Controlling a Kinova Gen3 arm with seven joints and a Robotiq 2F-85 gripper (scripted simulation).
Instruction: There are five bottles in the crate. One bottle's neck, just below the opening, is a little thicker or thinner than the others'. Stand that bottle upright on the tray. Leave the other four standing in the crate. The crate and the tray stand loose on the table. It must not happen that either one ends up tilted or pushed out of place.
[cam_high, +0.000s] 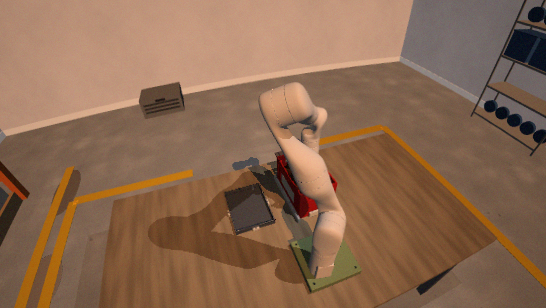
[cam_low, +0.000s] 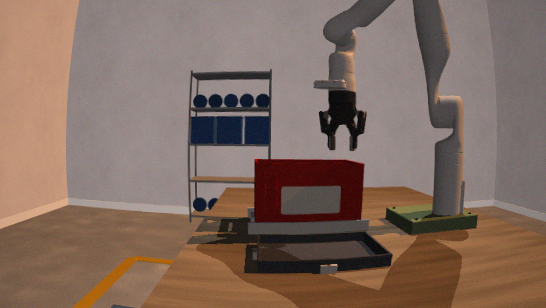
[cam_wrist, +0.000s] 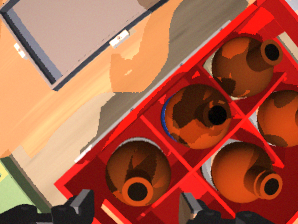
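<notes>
Now: the red crate 100 mm ahead of my hand, 20 mm to the right of it and 140 mm below it. Round my hand: dark tray 40 mm ahead, 270 mm to the left, 210 mm below.
</notes>
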